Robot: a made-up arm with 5 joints.
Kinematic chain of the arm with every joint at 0, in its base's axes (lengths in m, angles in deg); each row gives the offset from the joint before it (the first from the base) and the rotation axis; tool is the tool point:
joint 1: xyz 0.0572 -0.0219 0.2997 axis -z
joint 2: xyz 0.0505 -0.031 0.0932 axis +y
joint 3: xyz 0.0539 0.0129 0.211 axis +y
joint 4: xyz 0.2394 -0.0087 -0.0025 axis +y
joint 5: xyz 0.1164 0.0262 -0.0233 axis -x
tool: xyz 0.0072 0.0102 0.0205
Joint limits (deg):
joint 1: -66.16..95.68
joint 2: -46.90..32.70
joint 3: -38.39..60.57
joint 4: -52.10..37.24
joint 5: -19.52..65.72
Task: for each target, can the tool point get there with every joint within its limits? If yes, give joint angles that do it. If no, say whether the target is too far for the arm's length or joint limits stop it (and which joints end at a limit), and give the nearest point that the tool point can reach.
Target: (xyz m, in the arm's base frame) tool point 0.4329 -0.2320 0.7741
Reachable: yes | joints 31.76 6.95 -26.80 -38.68 32.93
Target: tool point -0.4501 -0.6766 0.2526
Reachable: no: too far | nearest point 0.0076 -0.5425 0.3576 | short by 0.488 m
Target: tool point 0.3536 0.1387 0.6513
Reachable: yes | joints -25.84 -29.26 33.34 -40.33 17.68
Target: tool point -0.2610 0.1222 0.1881
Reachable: no: joint limits stop it (at a limit: joint 1, joint 2, joint 3, joint 4, joint 5) | nearest point 0.0752 0.0740 0.2242 | short by 0.342 m
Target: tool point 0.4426 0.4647 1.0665
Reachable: no: too far | nearest point 0.3127 0.3007 0.8194 | short by 0.324 m
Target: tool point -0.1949 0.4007 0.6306
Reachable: no: joint limits stop it (at a limit: joint 1) | nearest point 0.1519 0.2475 0.6306 | short by 0.379 m
